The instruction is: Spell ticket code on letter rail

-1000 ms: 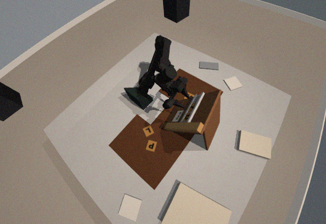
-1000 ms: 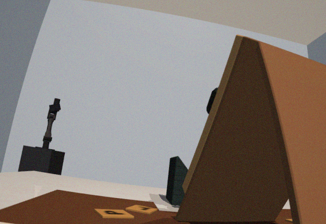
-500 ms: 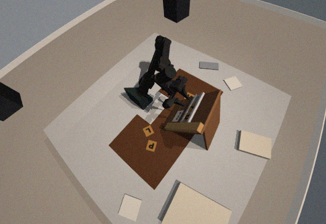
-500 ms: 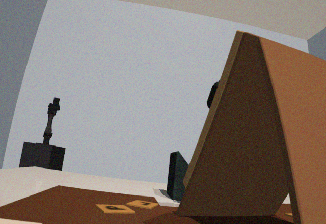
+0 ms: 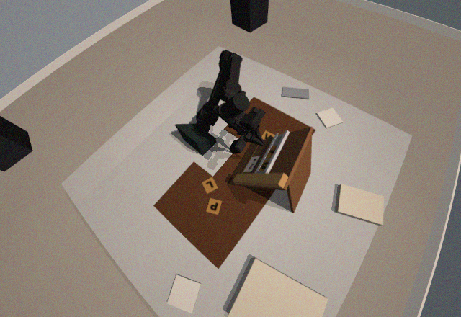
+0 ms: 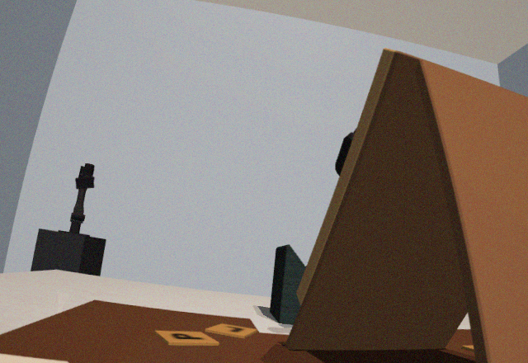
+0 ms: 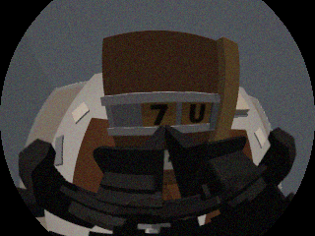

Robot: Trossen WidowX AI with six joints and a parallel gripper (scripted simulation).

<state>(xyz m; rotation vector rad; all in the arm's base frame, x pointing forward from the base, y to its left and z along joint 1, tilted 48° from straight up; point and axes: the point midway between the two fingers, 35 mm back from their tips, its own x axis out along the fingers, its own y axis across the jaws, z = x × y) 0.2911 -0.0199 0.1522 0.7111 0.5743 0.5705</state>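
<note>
Now: gripper tip 3 cm short of the letter tile, 2 cm above it and 1 cm to the right of it. The rest, counted from my gripper tip: white ticket 11 cm below, 5 cm to the right, 1 cm behind; brown mat 20 cm below, 10 cm behind, 8 cm to the right; grey slab 47 cm to the left, 20 cm below, 16 cm behind.
</note>
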